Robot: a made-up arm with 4 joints.
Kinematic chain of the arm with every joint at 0, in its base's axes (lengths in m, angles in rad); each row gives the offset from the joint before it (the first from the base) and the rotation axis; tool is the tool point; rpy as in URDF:
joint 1: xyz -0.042 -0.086 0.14 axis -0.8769 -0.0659 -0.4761
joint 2: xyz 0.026 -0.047 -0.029 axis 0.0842 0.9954 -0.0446
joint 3: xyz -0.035 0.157 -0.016 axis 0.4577 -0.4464 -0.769
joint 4: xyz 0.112 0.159 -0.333 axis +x
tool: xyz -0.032 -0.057 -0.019 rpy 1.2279 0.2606 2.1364
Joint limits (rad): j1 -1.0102..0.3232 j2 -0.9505..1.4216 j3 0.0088..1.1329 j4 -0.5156..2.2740
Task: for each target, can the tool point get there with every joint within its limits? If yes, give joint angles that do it. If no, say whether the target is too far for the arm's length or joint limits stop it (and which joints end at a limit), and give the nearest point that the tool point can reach.
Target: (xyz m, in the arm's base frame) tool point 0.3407 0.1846 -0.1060
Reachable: yes | joints 0.1161 -0.7506 0.2926 1.8889
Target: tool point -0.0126 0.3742 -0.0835
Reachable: yes | joints -0.5776 -0.0600 0.1802 1.0186
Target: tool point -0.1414 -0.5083 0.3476
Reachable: no: joint limits stop it (at a limit: joint 1, joint 2, joint 3, joint 4) | nearest point -0.4035 0.0160 0.2198 | short by 0.600 m
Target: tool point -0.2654 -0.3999 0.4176
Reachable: no: joint limits stop it (at a limit: joint 1, joint 2, joint 3, joint 4) | nearest point -0.4035 0.0160 0.2198 | short by 0.481 m
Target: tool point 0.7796 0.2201 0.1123
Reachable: no: too far | nearest point 0.4027 0.1322 0.0737 | short by 0.389 m
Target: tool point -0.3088 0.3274 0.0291
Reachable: yes | joints -0.7359 0.7675 0.2713 1.3689
